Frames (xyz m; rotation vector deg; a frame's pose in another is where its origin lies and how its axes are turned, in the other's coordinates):
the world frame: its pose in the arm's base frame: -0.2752 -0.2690 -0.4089 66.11 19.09 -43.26
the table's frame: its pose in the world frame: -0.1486 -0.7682 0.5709 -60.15 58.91 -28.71
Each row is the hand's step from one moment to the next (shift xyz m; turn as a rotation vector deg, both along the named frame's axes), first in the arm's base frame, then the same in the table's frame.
Working: the arm's base frame: its pose in the table's frame: -0.6772 1.1952 0.5225 -18.89 -97.28 13.14

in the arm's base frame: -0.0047 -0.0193 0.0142 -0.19 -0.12 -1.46
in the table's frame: -0.0151 -0.0192 0.0000 1.46 -0.23 0.09
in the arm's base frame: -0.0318 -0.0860 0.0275 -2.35 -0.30 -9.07
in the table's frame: -0.0304 -0.0906 -0.0048 9.24 -1.42 -0.70
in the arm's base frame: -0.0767 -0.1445 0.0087 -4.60 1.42 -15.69
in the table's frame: -0.0110 -0.1617 -0.0240 16.22 -0.82 -2.36
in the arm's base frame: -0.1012 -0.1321 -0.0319 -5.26 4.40 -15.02
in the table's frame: 0.0334 -0.1600 -0.0448 15.90 1.77 -4.07
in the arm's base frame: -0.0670 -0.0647 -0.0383 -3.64 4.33 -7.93
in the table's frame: 0.0410 -0.0852 -0.0347 8.68 2.52 -3.63
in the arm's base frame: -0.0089 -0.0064 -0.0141 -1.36 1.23 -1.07
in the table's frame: 0.0145 -0.0096 -0.0040 1.34 0.65 -1.51
